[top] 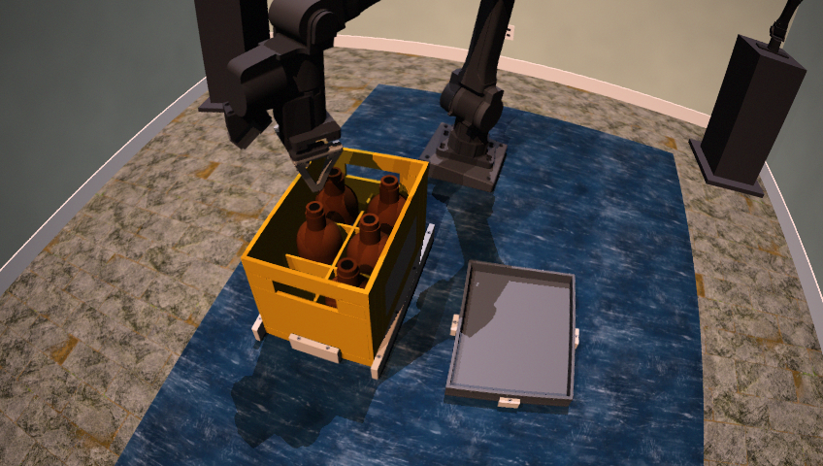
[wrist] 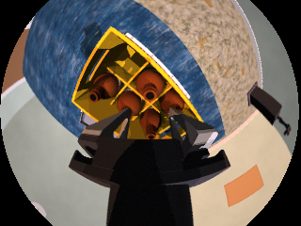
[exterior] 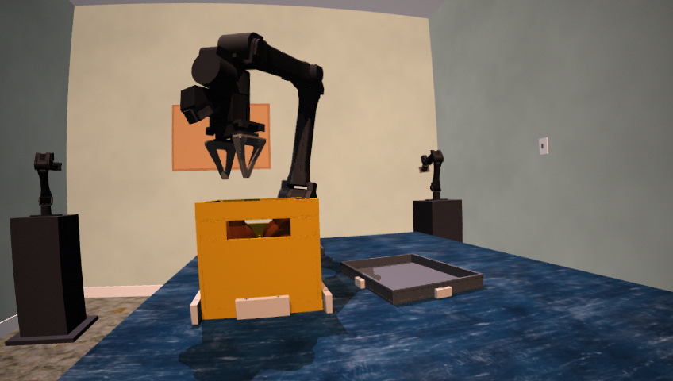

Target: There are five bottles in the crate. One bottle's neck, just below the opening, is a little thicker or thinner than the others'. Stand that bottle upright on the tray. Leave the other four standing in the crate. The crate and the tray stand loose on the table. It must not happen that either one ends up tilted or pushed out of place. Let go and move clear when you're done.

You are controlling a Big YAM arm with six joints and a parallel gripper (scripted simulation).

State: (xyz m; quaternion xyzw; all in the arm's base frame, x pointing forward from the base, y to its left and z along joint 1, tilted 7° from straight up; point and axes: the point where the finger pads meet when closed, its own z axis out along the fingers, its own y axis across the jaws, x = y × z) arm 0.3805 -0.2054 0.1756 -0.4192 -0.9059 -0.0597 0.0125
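Now: the orange crate 4 cm to the left of my hand and 14 cm below it. Also, from my hand: dark grey tray: 4 cm ahead, 32 cm to the left, 21 cm below.
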